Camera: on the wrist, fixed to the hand. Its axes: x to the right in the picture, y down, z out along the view.
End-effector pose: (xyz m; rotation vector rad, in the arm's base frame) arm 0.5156 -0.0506 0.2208 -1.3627 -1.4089 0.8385
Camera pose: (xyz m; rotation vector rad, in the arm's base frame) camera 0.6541 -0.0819 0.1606 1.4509 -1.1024 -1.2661
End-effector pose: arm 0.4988 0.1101 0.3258 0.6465 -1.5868 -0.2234
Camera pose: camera 0.5860 0.2306 0.3665 -2.2740 -1.1451 1.6547
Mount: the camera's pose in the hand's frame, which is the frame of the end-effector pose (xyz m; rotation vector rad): -0.0282 0.0958 -0.1175 -0.2575 -0.3901 3.0443
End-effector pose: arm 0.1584 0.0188 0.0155 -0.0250 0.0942 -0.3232
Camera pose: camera 0.1507 0.1175 -0.1027 -0.1593 -0.2738 2.7325
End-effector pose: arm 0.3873 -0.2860 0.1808 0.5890 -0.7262 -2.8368
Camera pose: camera 0.4660 -0.4130 0.1425 -0.7384 -0.2717 0.0041
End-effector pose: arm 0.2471 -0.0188 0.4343 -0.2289 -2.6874 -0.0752
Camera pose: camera 0.3384 0.0609 0.5297 2.9159 -0.0778 -0.4316
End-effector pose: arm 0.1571 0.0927 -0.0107 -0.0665 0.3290 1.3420
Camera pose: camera 0.0366 0.0607 -0.1015 -0.3822 0.2681 -1.8689
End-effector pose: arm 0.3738 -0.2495 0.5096 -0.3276 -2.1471 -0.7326
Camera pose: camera 0.5095 -0.2437 0.5826 -2.5934 0.2104 0.9693
